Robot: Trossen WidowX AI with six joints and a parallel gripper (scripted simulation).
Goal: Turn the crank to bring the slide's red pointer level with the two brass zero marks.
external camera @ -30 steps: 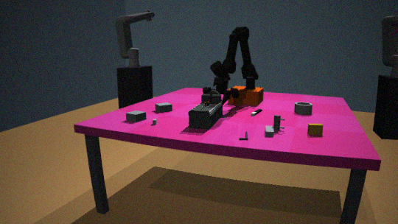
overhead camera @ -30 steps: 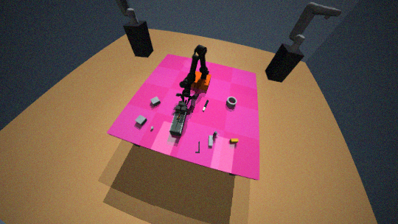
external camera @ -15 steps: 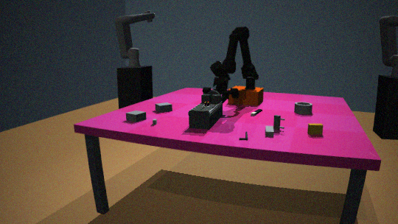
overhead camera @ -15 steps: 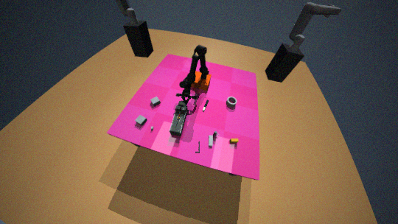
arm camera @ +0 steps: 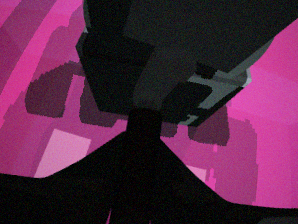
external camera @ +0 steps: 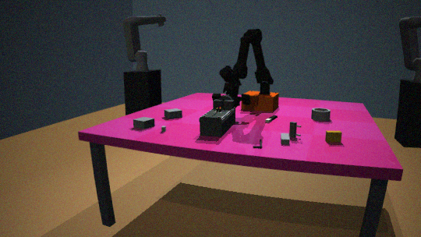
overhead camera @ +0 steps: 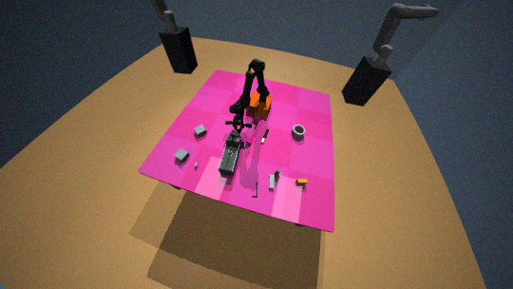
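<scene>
Right now my gripper tip is 140 mm short of the red pointer, 50 mm below it and 10 mm to the left of it. Round my gripper tip: small cube 270 mm ahead, 220 mm to the right, 30 mm below; then black-and-white stick 200 mm to the left, 50 mm behind, 30 mm below; then dark crank handle 20 mm behind, 20 mm above.
</scene>
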